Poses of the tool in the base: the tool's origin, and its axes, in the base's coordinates. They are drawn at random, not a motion.
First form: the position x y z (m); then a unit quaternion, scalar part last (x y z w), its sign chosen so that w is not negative.
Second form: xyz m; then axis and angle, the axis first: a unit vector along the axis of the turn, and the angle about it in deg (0 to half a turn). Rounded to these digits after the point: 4 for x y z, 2 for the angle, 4 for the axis.
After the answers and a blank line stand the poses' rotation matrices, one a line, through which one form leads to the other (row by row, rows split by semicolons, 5 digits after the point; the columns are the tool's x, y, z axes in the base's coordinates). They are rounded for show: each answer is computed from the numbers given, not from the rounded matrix.
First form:
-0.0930, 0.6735, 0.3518, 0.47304, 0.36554, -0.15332, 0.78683
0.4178, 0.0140, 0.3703, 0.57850, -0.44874, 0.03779, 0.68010
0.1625, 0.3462, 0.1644, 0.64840, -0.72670, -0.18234, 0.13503
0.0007, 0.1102, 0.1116, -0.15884, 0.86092, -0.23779, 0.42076
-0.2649, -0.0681, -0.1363, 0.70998, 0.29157, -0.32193, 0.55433
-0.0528, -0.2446, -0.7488, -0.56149, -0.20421, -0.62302, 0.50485
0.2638, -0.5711, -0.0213, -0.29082, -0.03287, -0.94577, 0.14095
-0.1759, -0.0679, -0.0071, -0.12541, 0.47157, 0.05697, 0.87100
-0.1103, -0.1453, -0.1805, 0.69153, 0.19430, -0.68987, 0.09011
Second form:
-0.0930, 0.6735, 0.3518, 0.7665, 0.5923, -0.2484, 76.22
0.4178, 0.0140, 0.3703, 0.7891, -0.6121, 0.0515, 94.30
0.1625, 0.3462, 0.1644, 0.6544, -0.7334, -0.1840, 164.48
0.0007, 0.1102, 0.1116, -0.1751, 0.9490, -0.2621, 130.23
-0.2649, -0.0681, -0.1363, 0.8530, 0.3503, -0.3868, 112.67
-0.0528, -0.2446, -0.7488, -0.6505, -0.2366, -0.7218, 119.36
0.2638, -0.5711, -0.0213, -0.2938, -0.0332, -0.9553, 163.79
-0.1759, -0.0679, -0.0071, -0.2553, 0.9599, 0.1160, 58.85
-0.1103, -0.1453, -0.1805, 0.6944, 0.1951, -0.6927, 169.66

0.68575 0.58711 0.43018; 0.10456 0.50545 -0.85650; -0.72029 0.63232 0.28522
0.59441 -0.57060 -0.56666; -0.46779 0.32782 -0.82080; 0.65410 0.75296 -0.07207
-0.12269 -0.89315 -0.43271; -0.99163 0.09266 0.08991; -0.04021 0.44012 -0.89704
-0.59546 -0.07339 0.80003; -0.47360 0.83645 -0.27577; -0.64894 -0.54311 -0.53283
0.62270 0.77092 -0.13388; 0.05711 -0.21541 -0.97485; -0.78038 0.59939 -0.17816
0.14029 0.85839 0.49345; -0.39974 -0.40685 0.82139; 0.90583 -0.31248 0.28605
-0.79111 0.28573 0.54083; -0.24749 -0.95811 0.14416; 0.55936 -0.01981 0.82869
0.54875 -0.21752 0.80719; -0.01904 0.96205 0.27220; -0.83577 -0.16473 0.52378
-0.02734 0.39305 -0.91911; 0.14440 -0.90826 -0.39271; -0.98914 -0.14345 -0.03193

